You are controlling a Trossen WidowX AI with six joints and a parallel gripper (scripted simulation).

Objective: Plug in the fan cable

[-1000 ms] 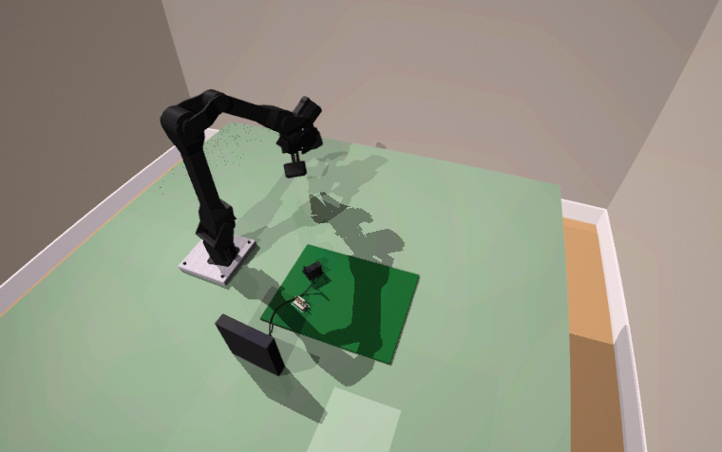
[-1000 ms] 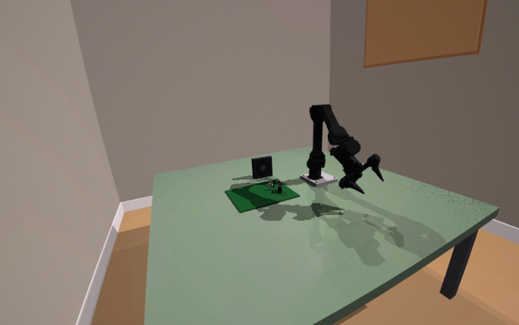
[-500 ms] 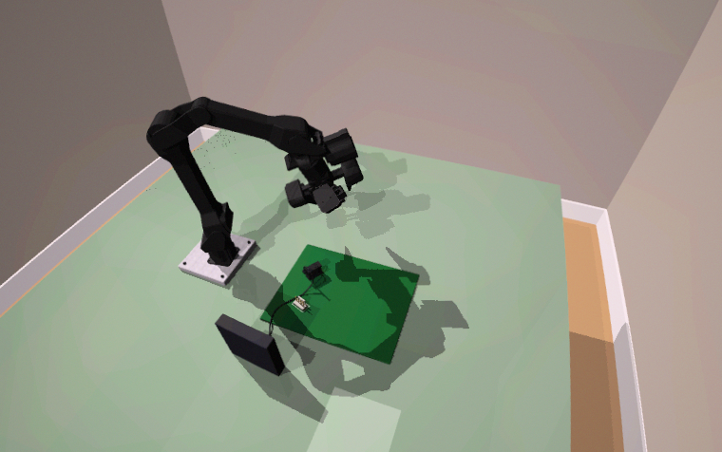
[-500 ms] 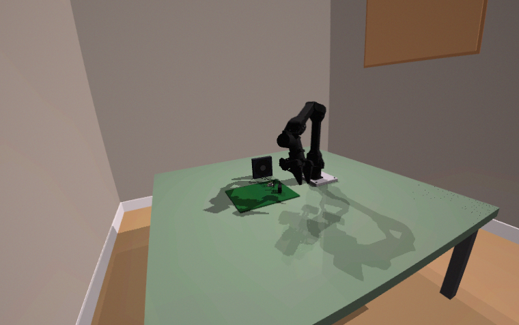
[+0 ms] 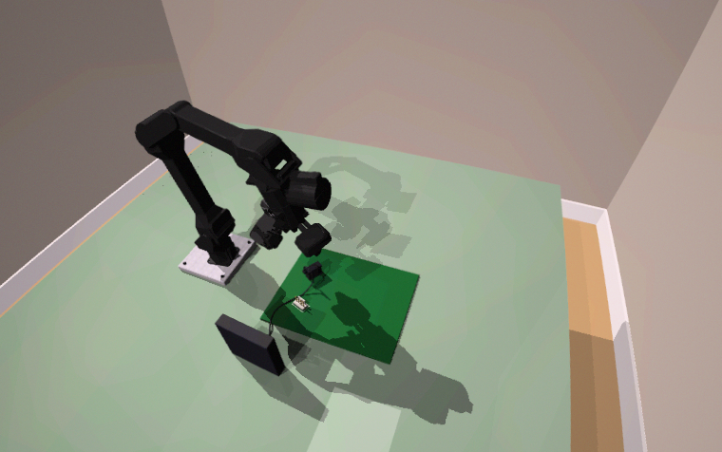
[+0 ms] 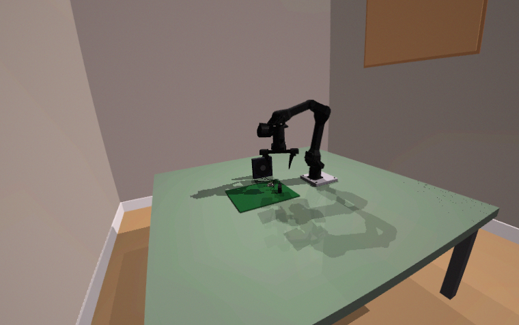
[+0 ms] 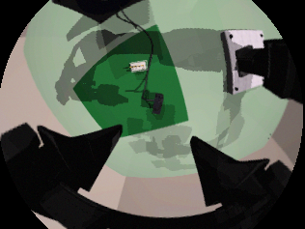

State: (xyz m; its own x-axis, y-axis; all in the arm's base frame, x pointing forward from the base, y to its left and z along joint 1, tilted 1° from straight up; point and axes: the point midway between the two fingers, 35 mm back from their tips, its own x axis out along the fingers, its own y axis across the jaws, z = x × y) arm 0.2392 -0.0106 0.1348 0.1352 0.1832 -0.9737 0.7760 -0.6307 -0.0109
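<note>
Right now my gripper tip is 100 mm above the dark plug and 10 mm short of it. From my gripper tip the other things lie so: black fan 230 mm to the right, 60 mm below, 50 mm behind; green board 130 mm below, 90 mm ahead, 40 mm to the right.
</note>
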